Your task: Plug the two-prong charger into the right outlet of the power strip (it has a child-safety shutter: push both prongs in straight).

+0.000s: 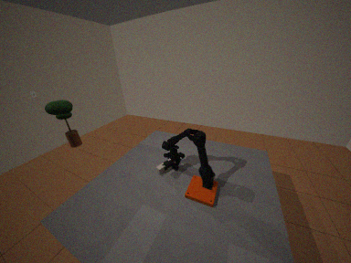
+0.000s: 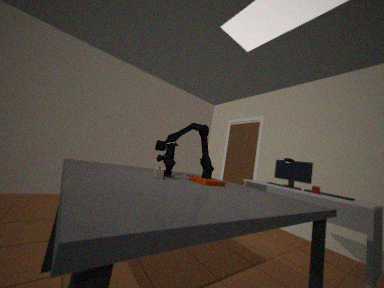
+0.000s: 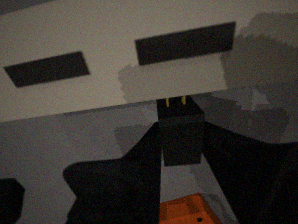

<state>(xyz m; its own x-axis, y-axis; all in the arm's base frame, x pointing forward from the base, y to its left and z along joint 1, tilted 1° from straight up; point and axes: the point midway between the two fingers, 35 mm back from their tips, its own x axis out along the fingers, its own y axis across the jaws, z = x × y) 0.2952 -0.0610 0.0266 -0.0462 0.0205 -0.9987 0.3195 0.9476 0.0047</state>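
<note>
The two-prong charger is 2 cm ahead of my gripper tip, 1 cm to the right of it and 1 cm above it.
</note>
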